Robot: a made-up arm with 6 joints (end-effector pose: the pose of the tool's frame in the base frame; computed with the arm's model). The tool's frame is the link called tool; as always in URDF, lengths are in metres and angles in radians.
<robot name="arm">
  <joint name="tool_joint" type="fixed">
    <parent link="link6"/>
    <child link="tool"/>
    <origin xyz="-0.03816 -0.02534 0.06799" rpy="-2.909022 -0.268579 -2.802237"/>
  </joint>
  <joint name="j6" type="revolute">
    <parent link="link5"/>
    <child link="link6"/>
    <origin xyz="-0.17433 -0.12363 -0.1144" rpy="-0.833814 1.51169 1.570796"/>
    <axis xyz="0 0 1"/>
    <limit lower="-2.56" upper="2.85"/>
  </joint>
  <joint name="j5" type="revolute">
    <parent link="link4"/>
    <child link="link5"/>
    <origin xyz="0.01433 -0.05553 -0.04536" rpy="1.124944 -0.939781 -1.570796"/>
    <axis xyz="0 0 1"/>
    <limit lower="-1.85" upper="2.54"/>
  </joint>
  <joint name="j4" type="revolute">
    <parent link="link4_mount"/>
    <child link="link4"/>
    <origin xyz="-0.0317 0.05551 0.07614" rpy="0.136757 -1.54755 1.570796"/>
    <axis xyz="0 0 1"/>
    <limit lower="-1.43" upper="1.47"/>
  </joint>
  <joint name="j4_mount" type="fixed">
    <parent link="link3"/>
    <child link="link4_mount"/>
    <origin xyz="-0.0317 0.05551 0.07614"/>
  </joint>
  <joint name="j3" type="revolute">
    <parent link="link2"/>
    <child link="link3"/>
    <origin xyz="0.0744 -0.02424 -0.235" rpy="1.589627 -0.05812 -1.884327"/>
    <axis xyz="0 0 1"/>
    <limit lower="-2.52" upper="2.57"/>
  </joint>
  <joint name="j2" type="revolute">
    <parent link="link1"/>
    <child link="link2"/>
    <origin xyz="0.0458 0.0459 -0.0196" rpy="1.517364 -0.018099 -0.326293"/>
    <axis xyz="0 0 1"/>
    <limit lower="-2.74" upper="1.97"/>
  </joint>
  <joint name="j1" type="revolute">
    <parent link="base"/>
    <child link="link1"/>
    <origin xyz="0.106 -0.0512 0.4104" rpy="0 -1.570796 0"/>
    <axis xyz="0 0 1"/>
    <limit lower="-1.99" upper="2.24"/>
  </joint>
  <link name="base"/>
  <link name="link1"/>
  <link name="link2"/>
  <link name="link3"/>
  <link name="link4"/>
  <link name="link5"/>
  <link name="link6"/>
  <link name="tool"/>
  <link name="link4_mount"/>
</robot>
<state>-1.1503 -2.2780 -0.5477 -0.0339 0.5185 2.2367</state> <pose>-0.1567 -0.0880 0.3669 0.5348 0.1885 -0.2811 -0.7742</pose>
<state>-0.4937 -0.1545 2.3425 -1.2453 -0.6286 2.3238</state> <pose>-0.1860 0.3298 0.7883 0.4223 0.1329 0.2498 -0.8612</pose>
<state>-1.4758 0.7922 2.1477 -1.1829 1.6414 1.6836</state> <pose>-0.1631 -0.2025 0.7856 0.0856 -0.6410 -0.6933 -0.3180</pose>
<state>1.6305 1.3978 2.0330 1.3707 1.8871 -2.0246</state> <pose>0.4627 -0.2165 -0.0299 0.8453 -0.4232 -0.0097 -0.3259</pose>
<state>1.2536 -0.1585 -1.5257 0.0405 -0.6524 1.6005</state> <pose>0.2669 -0.2392 0.1449 0.2653 0.0590 0.9382 0.2144</pose>
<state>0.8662 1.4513 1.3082 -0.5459 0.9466 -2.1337</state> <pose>-0.0799 -0.1050 0.1126 0.3317 0.0200 -0.0738 -0.9403</pose>
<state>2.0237 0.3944 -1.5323 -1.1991 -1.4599 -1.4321</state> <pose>0.3519 -0.3347 0.1262 0.5721 -0.3931 0.0544 -0.7178</pose>
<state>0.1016 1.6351 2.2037 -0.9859 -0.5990 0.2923</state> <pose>0.2950 0.5003 0.3074 0.7357 0.1711 -0.6479 -0.0980</pose>
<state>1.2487 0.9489 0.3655 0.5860 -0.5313 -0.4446</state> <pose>-0.0710 -0.1851 0.1697 0.3937 0.2743 0.1760 0.8595</pose>
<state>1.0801 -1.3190 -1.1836 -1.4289 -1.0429 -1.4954</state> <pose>-0.1303 -0.0463 0.0728 0.1071 -0.1602 0.5198 -0.8323</pose>
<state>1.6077 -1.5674 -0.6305 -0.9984 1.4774 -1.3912</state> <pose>0.2674 -0.2348 0.2494 0.3658 -0.9272 0.0035 -0.0808</pose>
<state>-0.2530 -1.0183 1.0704 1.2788 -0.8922 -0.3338</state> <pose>0.0766 0.1085 0.9212 0.3801 0.8669 -0.0017 -0.3225</pose>
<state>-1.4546 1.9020 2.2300 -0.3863 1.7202 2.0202</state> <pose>0.1665 0.1980 0.7708 0.1716 0.9166 0.0816 0.3517</pose>
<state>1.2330 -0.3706 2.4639 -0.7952 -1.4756 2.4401</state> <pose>-0.1529 0.1114 -0.0198 0.3190 -0.1645 -0.7857 -0.5038</pose>
